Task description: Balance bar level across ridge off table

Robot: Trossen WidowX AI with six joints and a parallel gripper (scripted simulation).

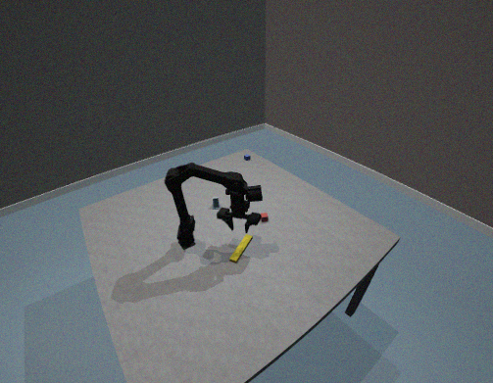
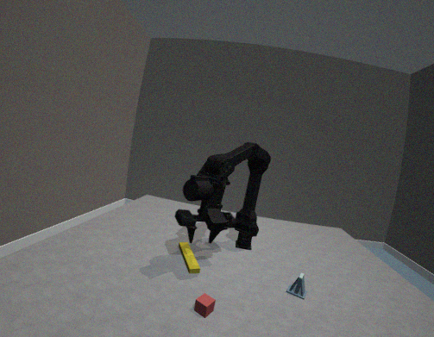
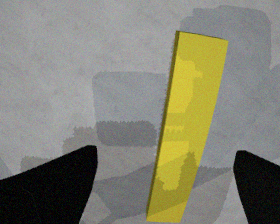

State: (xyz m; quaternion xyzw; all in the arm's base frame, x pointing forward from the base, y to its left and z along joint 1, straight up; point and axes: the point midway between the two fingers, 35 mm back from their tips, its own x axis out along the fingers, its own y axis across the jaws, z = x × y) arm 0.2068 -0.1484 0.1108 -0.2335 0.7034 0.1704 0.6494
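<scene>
My gripper tip is 2 cm past the yellow bar, 4 cm to the left of it and 7 cm above it. Round my gripper tip: red cube: 20 cm ahead, 6 cm to the left, 6 cm below; then blue cube: 53 cm ahead, 65 cm to the left, 6 cm below.
</scene>
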